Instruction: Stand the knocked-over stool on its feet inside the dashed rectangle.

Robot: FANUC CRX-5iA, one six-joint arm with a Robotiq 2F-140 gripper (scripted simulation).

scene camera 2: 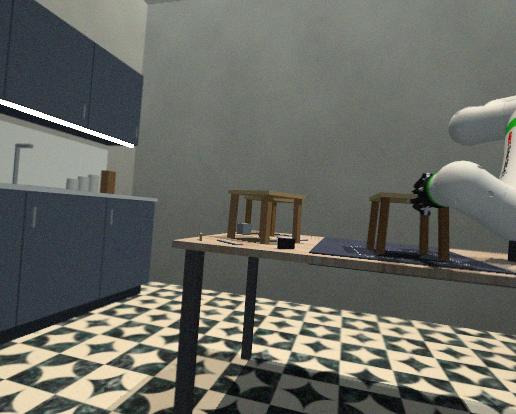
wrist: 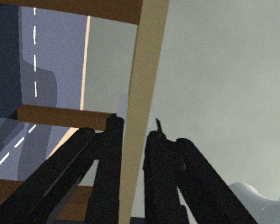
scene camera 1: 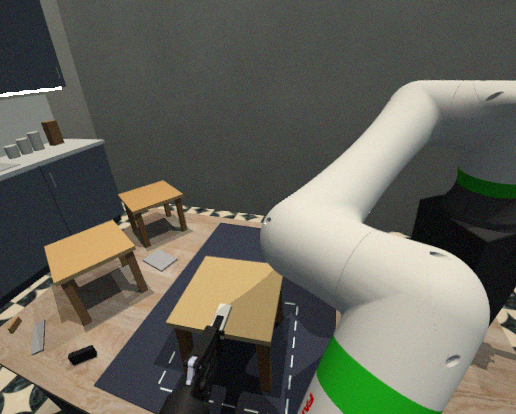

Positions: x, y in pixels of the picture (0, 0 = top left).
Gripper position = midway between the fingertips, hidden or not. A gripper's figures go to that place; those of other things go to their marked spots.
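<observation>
A dark mat (scene camera 1: 135, 372) lies 0.82 m from the lens, while a wooden stool (scene camera 1: 253, 289) stands 0.63 m from the lens. The gripper (scene camera 1: 226, 308) is 0.60 m from the lens. The spots on the dark mat and the wooden stool are 0.39 m apart.
</observation>
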